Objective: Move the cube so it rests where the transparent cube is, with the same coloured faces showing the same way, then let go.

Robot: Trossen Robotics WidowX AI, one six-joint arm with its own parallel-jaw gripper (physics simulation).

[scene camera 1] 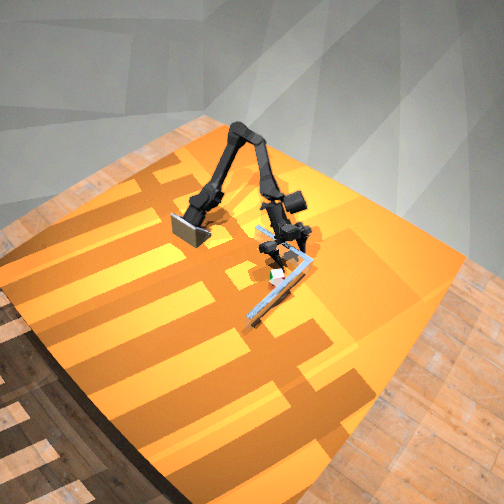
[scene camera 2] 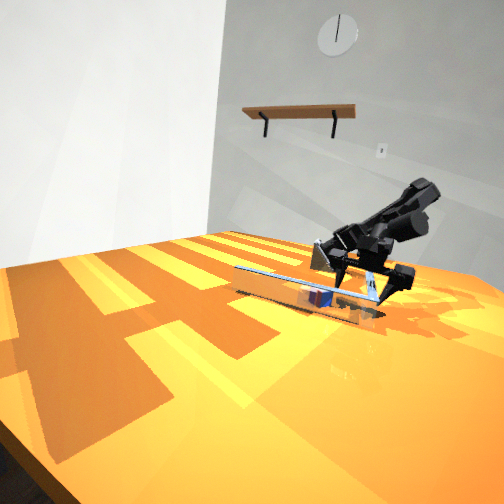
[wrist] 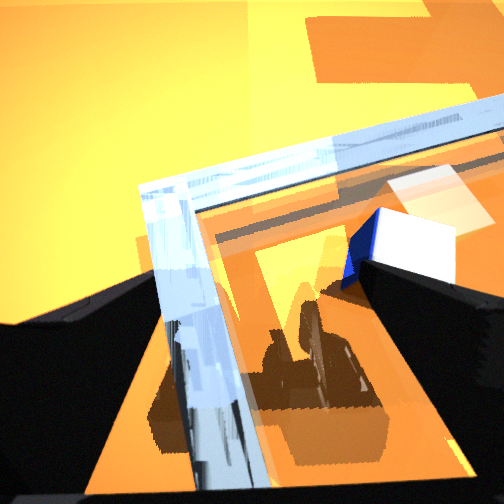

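The cube (wrist: 400, 246) shows a white top and a blue side in the wrist view. It rests on the orange table inside the corner of a pale glassy L-shaped rail (wrist: 190, 250). It is a small spot in scene camera 1 (scene camera 1: 275, 272) and in scene camera 2 (scene camera 2: 319, 298). A faint pale patch (wrist: 435, 190) just beyond the cube may be the transparent cube. My gripper (scene camera 1: 285, 247) hangs low over the rail's corner, fingers spread wide. The right finger's tip is right in front of the cube. It holds nothing.
The rail (scene camera 1: 283, 285) runs as two arms across the table. A grey box (scene camera 1: 189, 231) stands at the arm's base. A shelf (scene camera 2: 298, 112) and a clock (scene camera 2: 338, 36) hang on the far wall.
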